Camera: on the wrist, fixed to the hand. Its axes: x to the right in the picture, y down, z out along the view.
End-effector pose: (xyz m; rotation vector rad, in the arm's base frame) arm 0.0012 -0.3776 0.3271 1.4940 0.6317 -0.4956
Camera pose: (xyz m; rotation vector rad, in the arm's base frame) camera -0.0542 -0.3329 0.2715 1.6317 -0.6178 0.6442
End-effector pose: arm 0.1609 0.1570 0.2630 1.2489 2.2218 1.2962
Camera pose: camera 0.0916 0.1118 0.2268 -2.3502 -0.7799 -1.0494
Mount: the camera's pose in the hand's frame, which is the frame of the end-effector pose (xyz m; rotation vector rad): -0.0013 -0.0769 -0.0474 0.1125 -0.0123 1.5158
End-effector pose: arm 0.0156 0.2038 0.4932 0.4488 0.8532 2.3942
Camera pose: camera 0.0239 0.2302 0.4072 -0.8990 -0.3997 -2.0542
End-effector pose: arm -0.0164 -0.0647 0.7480 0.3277 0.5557 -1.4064
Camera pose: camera -0.1002 -0.0500 0.7176 0.6361 0.0892 0.0356
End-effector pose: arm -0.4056 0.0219 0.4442 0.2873 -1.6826 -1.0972
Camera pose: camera -0.3888 -0.0441 0.3849 -0.8331 -1.3862 0.1457
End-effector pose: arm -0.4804 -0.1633 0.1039 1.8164 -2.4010 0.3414
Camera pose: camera -0.4084 -0.1703 0.1581 0.3193 2.9433 -0.4715
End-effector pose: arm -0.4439 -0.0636 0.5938 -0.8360 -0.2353 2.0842
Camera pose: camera -0.3630 -0.0233 0.5926 0.7660 -0.5504 -2.4688
